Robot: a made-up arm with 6 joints.
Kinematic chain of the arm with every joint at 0, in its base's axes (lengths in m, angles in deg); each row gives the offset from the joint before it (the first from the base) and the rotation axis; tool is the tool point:
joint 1: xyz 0 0 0.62 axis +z
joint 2: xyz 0.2 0 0 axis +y
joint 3: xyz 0 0 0.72 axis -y
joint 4: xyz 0 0 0.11 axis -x
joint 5: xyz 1.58 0 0 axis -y
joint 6: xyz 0.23 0 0 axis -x
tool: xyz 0 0 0
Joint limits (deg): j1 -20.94..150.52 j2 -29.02..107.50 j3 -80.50..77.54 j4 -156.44..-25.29 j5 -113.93..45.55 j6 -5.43..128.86
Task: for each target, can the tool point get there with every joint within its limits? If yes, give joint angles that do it. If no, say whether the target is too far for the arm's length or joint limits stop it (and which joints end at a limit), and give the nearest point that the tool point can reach.
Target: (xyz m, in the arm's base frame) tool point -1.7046 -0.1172 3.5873
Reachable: no: too far | nearest point -1.0728 0.4168 2.8921 | short by 1.081 m
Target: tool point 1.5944 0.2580 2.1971
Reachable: yes | joints 11.49 -13.01 11.15 -55.86 19.89 105.91
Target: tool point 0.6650 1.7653 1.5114
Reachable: yes | joints 70.21 -9.32 -7.97 -44.65 9.98 43.26
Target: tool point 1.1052 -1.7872 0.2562
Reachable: no: joint limits stop it (at a limit: joint 1, joint 5) | nearest point 1.5019 -0.7505 0.2562 | short by 1.110 m
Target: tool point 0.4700 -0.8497 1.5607
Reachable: no: joint limits stop it (at a limit: joint 2, joint 3, joint 4) | nearest point 0.3693 -0.6676 0.7161 | short by 0.870 m
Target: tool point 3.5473 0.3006 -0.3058
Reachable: no: too far | nearest point 2.6279 0.2227 -0.0516 | short by 0.957 m
